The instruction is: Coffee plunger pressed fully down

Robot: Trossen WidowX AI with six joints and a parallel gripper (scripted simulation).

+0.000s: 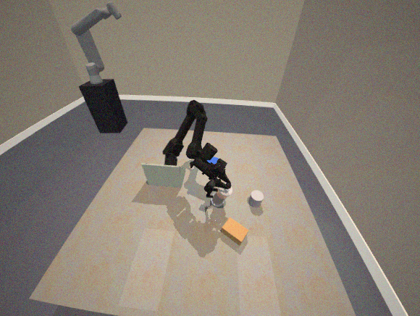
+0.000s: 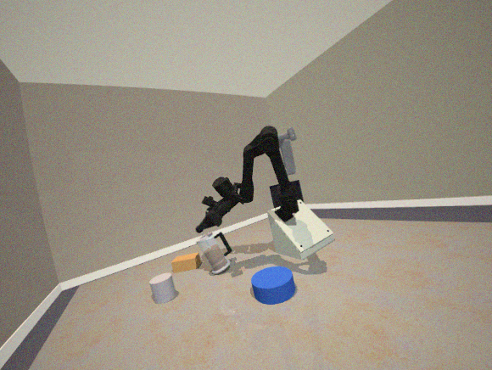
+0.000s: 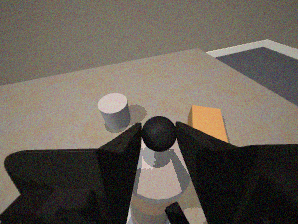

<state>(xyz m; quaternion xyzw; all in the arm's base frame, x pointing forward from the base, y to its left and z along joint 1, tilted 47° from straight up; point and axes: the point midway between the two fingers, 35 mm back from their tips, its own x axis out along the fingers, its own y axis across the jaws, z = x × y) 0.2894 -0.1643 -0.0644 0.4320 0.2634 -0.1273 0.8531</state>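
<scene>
Now: the coffee press 8 cm below my gripper tip, 4 cm behind it and 2 cm to the left of it.
</scene>
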